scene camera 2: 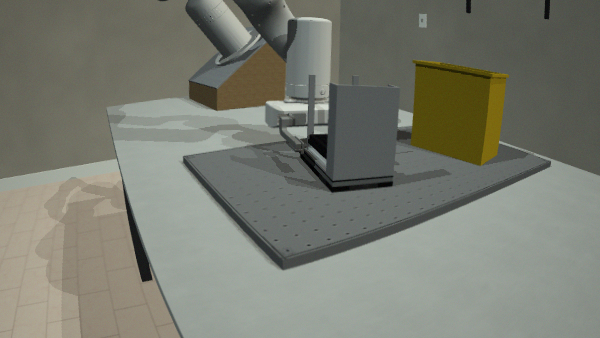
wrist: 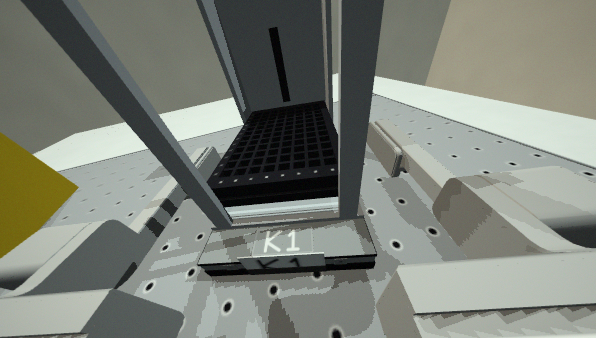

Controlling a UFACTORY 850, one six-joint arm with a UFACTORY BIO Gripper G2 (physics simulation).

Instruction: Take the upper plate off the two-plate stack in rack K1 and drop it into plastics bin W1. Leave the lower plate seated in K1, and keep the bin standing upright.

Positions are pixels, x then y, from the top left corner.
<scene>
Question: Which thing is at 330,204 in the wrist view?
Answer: A pale plate.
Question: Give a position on a black plate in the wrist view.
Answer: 290,153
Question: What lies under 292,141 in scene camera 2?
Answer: My gripper.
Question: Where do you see a yellow plastics bin W1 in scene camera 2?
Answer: At 458,110
</scene>
